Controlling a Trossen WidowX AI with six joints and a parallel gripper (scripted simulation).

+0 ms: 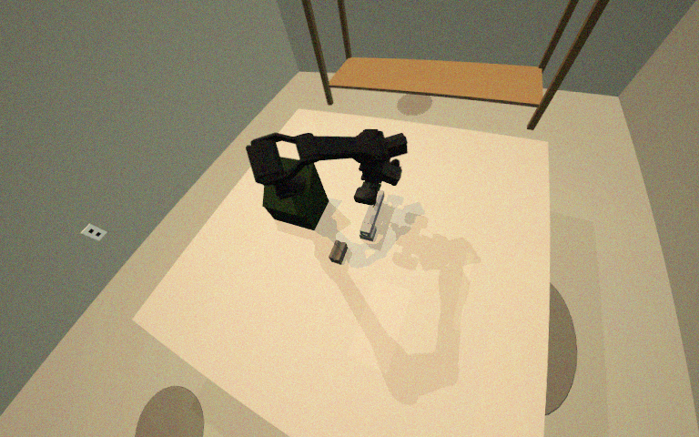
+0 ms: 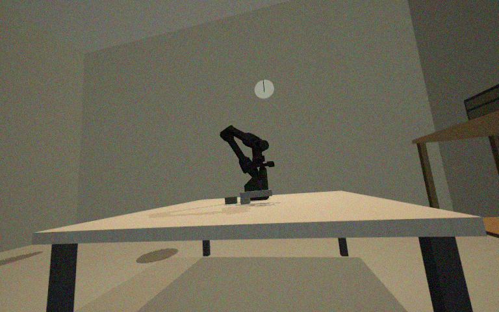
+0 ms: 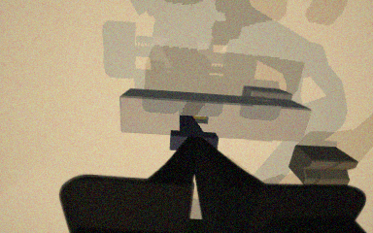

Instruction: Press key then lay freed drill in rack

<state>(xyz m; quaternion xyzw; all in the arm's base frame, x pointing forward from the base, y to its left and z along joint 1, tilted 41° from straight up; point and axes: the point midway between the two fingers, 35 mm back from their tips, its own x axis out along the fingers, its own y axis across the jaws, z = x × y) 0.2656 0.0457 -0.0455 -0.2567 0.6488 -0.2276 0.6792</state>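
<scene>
My gripper tip is now 30 mm above the small blue key. Round my gripper tip: grey housing (10 mm behind, 30 mm to the right, 90 mm below); drill (50 mm to the right, 80 mm below).
</scene>
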